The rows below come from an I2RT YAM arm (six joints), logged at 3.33 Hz.
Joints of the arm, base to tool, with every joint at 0 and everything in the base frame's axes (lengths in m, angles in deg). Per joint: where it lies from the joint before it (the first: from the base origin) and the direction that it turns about. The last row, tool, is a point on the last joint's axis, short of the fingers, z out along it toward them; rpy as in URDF.
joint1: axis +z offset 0 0 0.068
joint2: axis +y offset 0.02 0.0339 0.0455
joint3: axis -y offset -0.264 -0.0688 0
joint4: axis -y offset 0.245 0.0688 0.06
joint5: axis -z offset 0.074 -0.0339 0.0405
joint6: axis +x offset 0.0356 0 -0.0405
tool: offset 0 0 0 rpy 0 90 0
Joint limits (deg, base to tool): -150..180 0..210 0..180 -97..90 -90..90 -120..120
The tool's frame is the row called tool.
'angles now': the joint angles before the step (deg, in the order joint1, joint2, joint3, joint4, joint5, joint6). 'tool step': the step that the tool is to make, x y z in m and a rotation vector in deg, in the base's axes. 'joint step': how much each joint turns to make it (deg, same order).
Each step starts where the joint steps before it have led.
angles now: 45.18, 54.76, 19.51, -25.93, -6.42, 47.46
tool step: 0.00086, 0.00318, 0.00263, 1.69, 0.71, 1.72
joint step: 0.08, 0.43, 0.62, 0.44, -2.28, -0.61
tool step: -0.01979, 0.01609, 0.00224, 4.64, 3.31, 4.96
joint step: 8.60, -1.22, -0.53, 1.76, -2.90, 6.04
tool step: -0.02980, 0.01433, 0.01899, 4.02, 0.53, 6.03
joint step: 12.32, -4.66, 1.93, -2.10, 1.49, 6.71
